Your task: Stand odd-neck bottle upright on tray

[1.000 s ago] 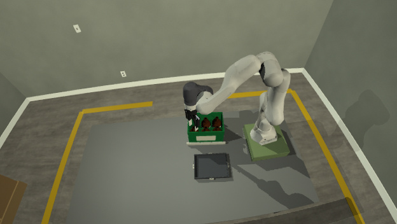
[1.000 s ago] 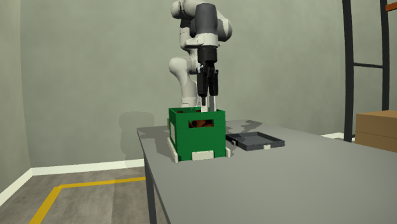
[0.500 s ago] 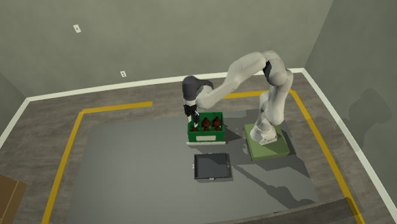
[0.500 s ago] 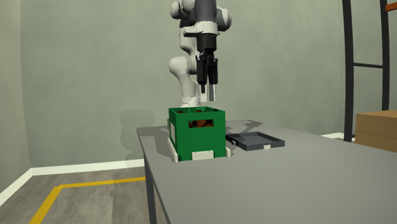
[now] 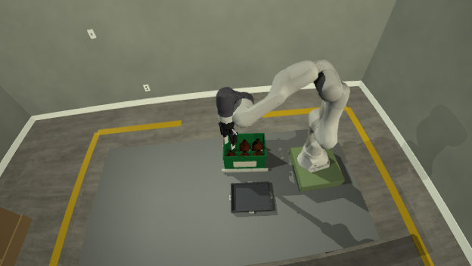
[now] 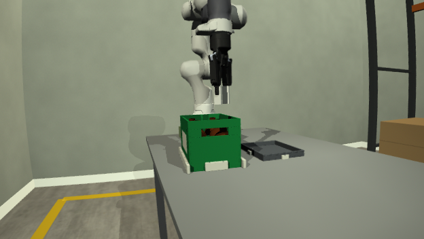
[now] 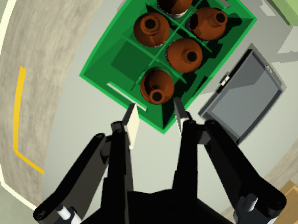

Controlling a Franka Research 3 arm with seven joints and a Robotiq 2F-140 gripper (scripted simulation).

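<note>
My gripper is now 90 mm past the green crate, 30 mm to the left of it and 170 mm above it. Round my hand: dark grey tray: 100 mm behind, 260 mm to the left, 240 mm below.
</note>
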